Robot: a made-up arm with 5 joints. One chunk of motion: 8 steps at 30 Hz.
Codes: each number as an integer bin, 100 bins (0 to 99) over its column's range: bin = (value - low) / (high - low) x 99, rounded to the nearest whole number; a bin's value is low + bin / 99 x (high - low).
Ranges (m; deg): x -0.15..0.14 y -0.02..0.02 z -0.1..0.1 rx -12..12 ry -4..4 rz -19..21
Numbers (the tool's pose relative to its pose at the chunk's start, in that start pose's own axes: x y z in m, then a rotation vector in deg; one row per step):
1: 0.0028 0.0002 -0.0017 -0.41 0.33 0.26
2: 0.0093 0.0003 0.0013 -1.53 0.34 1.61
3: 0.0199 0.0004 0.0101 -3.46 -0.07 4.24
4: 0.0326 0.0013 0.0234 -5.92 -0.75 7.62
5: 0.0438 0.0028 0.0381 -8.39 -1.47 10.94
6: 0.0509 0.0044 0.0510 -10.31 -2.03 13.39
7: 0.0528 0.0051 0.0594 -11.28 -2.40 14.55
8: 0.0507 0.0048 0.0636 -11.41 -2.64 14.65
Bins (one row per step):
1: 52 50 49 48 54 48
2: 54 50 50 43 54 51
3: 58 50 54 35 49 58
4: 62 53 61 25 40 66
5: 66 56 68 15 31 74
6: 69 60 75 7 24 80
7: 69 62 79 3 20 83
8: 69 61 81 2 17 83

